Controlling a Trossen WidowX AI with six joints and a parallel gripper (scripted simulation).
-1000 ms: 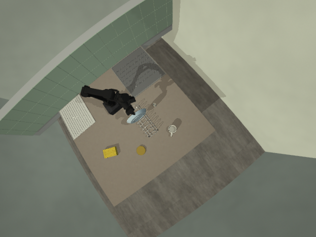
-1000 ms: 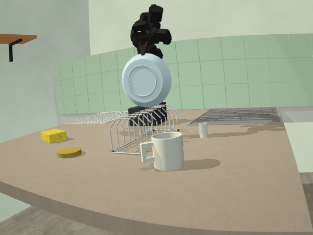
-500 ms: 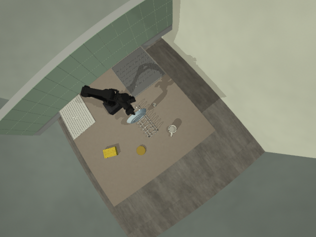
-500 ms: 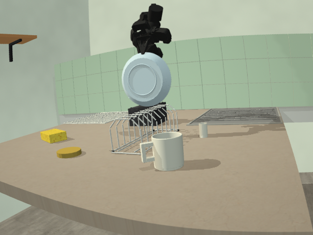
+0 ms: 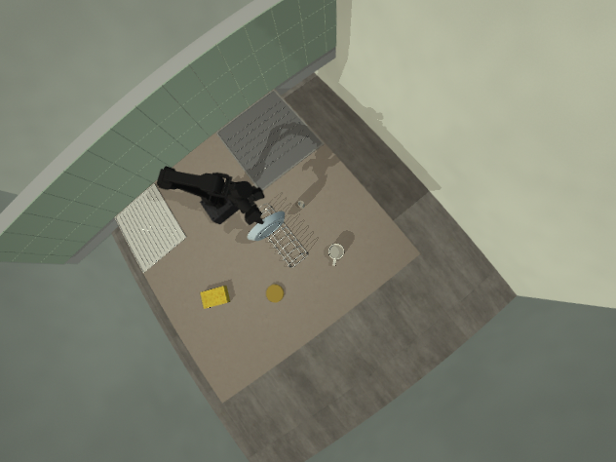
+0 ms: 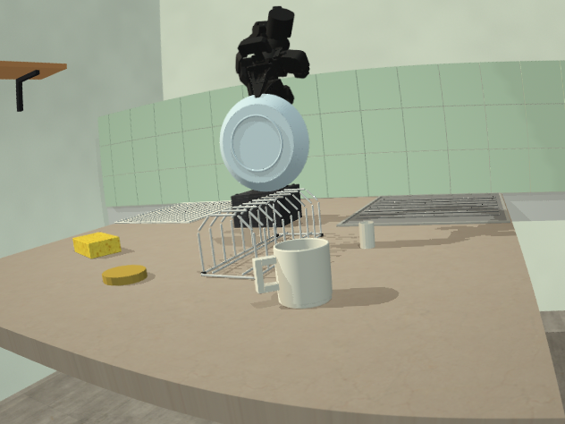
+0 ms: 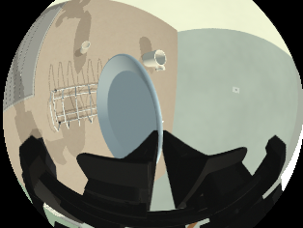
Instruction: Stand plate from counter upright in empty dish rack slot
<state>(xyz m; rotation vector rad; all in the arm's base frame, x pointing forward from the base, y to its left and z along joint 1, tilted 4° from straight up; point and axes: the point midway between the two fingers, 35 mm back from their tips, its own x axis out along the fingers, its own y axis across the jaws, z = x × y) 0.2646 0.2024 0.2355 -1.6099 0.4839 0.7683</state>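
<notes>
My hand is 110 mm above the pale blue plate and 30 mm short of it. Also, from my hand: cream mug (300 mm below, 250 mm ahead, 220 mm to the left); then yellow disc (320 mm below, 290 mm ahead, 160 mm to the right); then small white cup (320 mm below, 180 mm to the left, 50 mm behind).
</notes>
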